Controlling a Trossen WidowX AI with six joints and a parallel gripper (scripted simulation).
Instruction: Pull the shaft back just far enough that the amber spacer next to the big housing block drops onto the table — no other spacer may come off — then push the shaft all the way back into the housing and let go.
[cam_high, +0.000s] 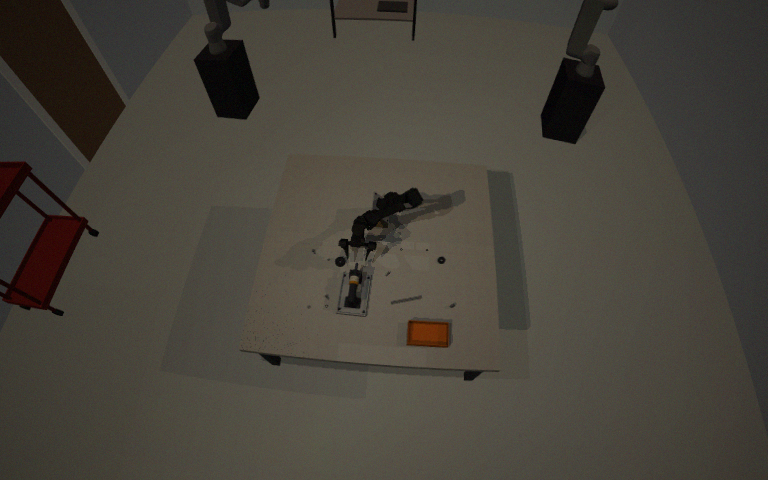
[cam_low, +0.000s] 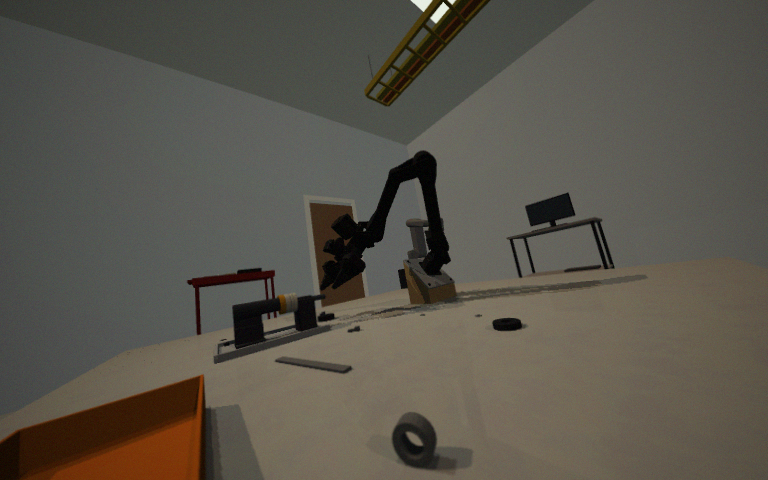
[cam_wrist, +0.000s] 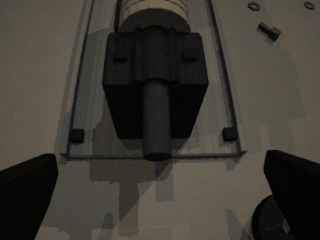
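My gripper tip is 8 cm short of the shaft, 2 cm above it and 1 cm to the right of it. From my gripper tip the other things lie so: amber spacer: 12 cm ahead, 2 cm below, 1 cm to the left; pale spacer: 10 cm ahead, 2 cm below, 1 cm to the left; white spacer: 11 cm ahead, 2 cm below, 1 cm to the left.
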